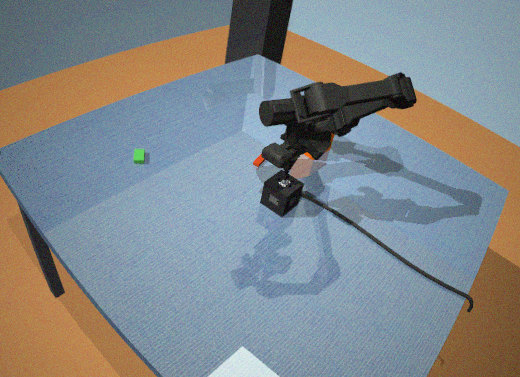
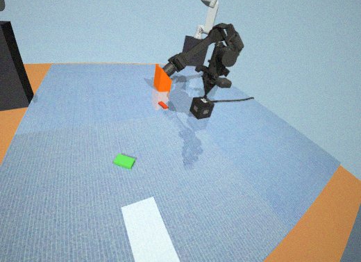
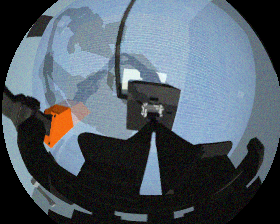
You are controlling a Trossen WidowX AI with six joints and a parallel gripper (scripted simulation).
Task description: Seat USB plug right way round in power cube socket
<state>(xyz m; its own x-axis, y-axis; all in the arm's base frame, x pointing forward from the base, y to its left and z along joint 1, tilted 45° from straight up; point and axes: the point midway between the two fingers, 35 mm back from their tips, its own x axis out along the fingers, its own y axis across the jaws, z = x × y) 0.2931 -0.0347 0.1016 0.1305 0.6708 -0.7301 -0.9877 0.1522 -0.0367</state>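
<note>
The USB plug lies 2 cm below my gripper tip. Round my gripper tip: green block 13 cm ahead, 41 cm to the right, 11 cm below; red-orange block 12 cm behind, 14 cm to the right, 11 cm below.
</note>
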